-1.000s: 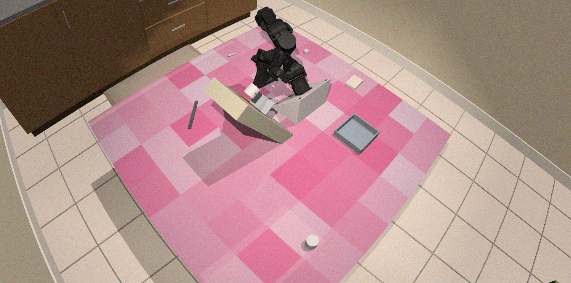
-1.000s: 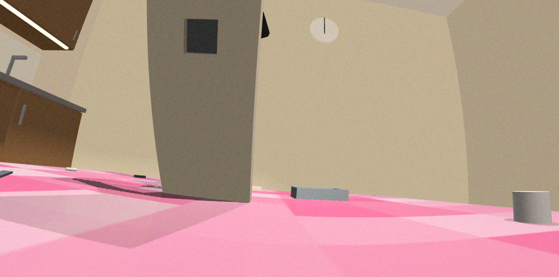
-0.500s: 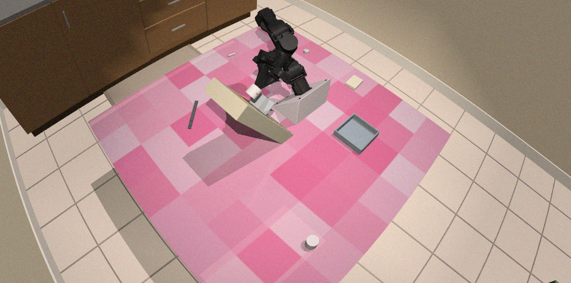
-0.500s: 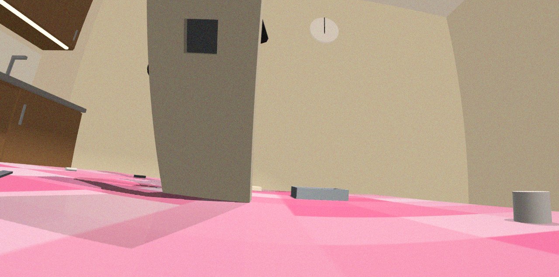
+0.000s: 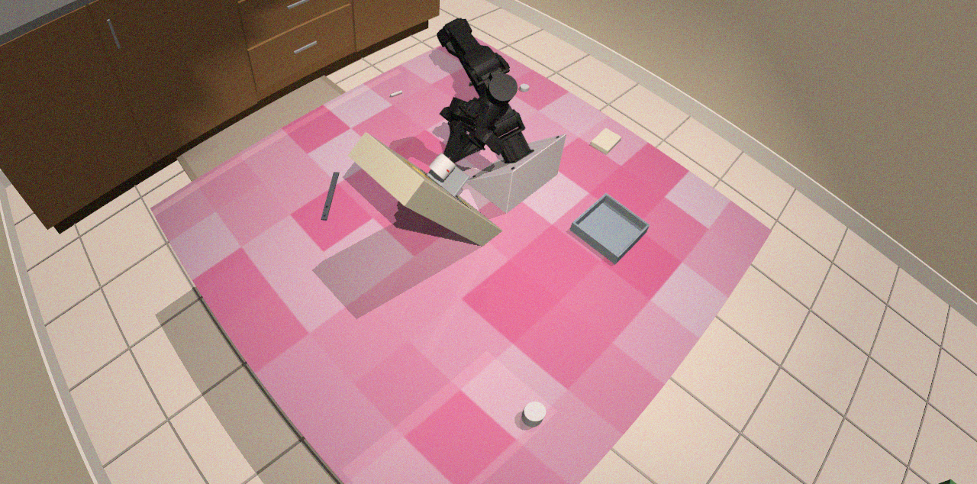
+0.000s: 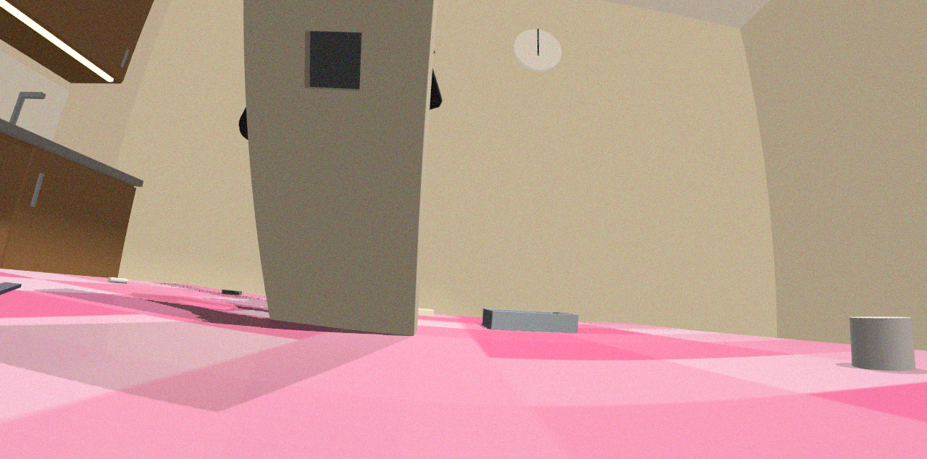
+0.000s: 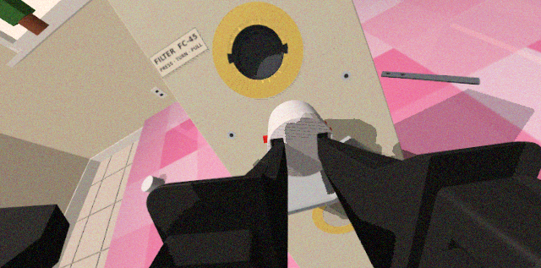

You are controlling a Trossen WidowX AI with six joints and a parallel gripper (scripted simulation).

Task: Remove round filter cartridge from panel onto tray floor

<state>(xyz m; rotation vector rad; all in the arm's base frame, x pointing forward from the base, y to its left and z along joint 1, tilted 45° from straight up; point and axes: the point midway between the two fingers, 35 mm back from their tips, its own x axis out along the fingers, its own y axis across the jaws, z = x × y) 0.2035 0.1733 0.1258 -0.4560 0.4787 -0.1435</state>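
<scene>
My gripper tip is now 1 cm short of the white round filter cartridge and 1 cm above it. The rest, counted from my gripper tip: grey tray: 36 cm behind, 25 cm below, 23 cm to the left; then beige pad: 60 cm behind, 25 cm below, 2 cm to the right.
</scene>
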